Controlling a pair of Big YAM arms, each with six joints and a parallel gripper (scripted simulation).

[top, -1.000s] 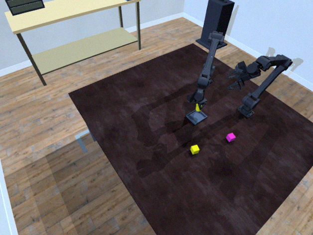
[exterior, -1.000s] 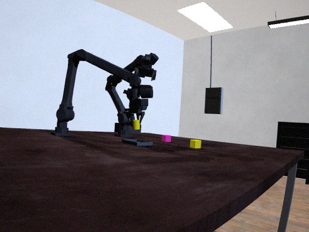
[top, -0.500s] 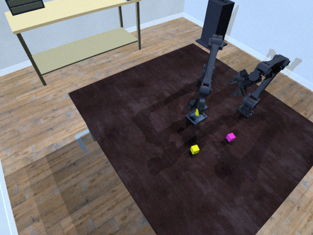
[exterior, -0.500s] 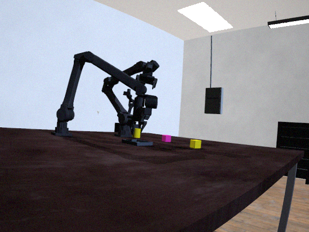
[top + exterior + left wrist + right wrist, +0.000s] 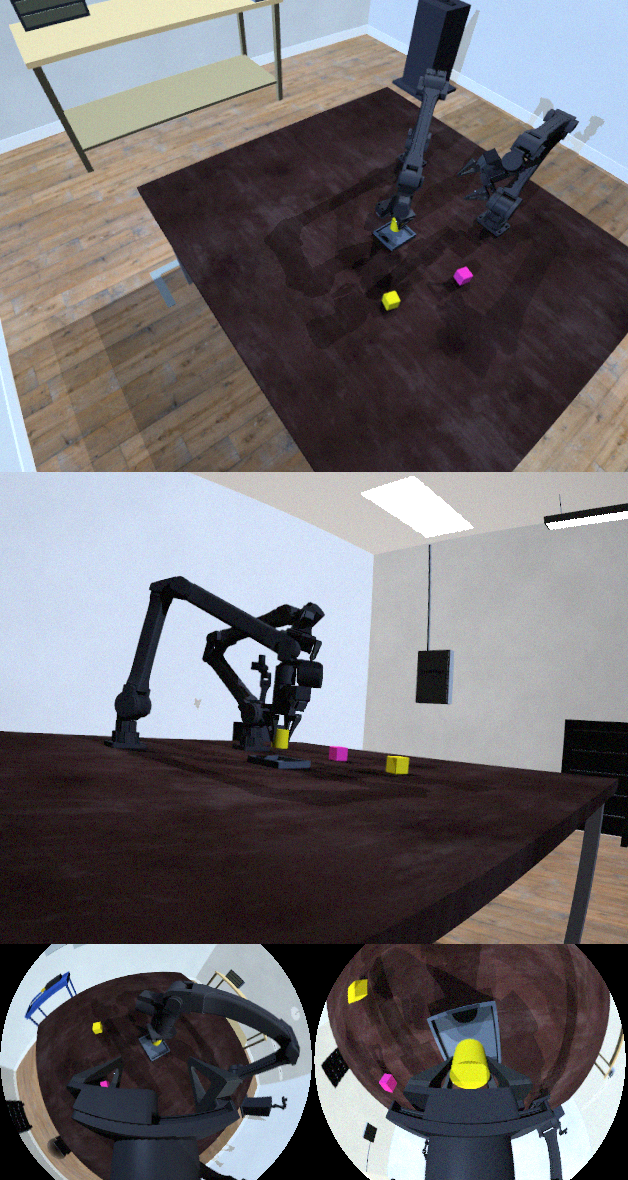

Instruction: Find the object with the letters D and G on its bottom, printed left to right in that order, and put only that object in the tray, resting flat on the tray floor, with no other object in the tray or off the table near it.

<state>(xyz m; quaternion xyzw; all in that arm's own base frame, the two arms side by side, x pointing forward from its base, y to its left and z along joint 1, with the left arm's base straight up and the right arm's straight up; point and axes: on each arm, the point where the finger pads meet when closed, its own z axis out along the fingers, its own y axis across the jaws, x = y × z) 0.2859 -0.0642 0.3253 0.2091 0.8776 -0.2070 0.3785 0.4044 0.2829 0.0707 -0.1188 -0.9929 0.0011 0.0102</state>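
My right hand is 60 mm above the grey tray. From my right hand the other things lie so: magenta cube (310 mm to the left, 60 mm behind, 50 mm below).
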